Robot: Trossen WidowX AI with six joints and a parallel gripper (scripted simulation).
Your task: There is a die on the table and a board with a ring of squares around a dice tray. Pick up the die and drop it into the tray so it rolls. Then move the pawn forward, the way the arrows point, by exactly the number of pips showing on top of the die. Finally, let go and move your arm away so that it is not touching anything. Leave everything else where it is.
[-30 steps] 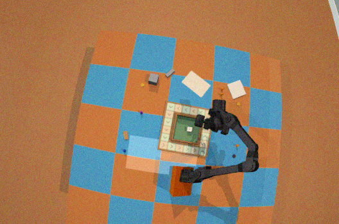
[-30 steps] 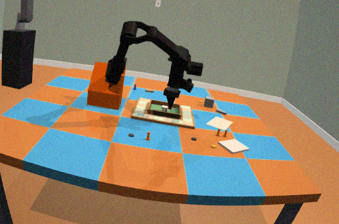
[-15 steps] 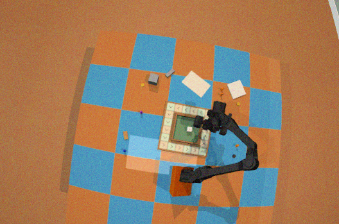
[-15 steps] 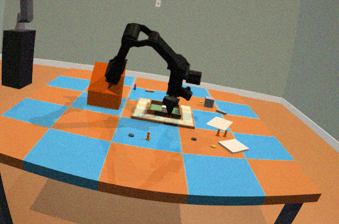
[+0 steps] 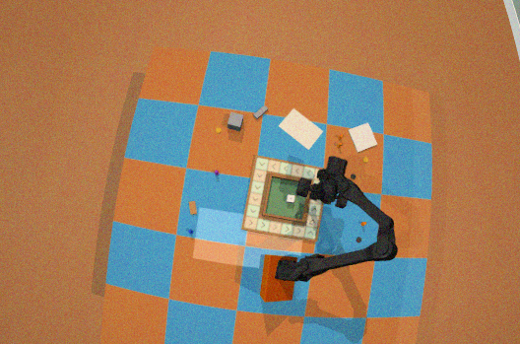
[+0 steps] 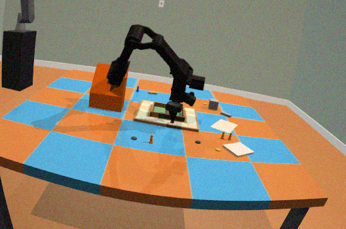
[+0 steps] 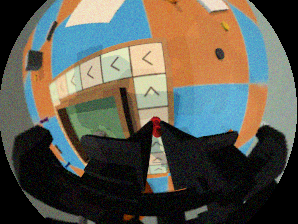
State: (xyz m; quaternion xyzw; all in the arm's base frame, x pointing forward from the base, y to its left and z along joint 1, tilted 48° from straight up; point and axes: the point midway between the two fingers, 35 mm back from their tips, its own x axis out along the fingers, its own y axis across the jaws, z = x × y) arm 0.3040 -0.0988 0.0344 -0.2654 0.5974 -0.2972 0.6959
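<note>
Right now my gripper tip is 1 cm below the red pawn. The rest, counted from my gripper tip: purple pawn (38 cm to the left, 1 cm below, 1 cm ahead); then grey bar (28 cm to the left, 28 cm ahead, 2 cm below); then white die (10 cm to the left, 3 cm behind).
</note>
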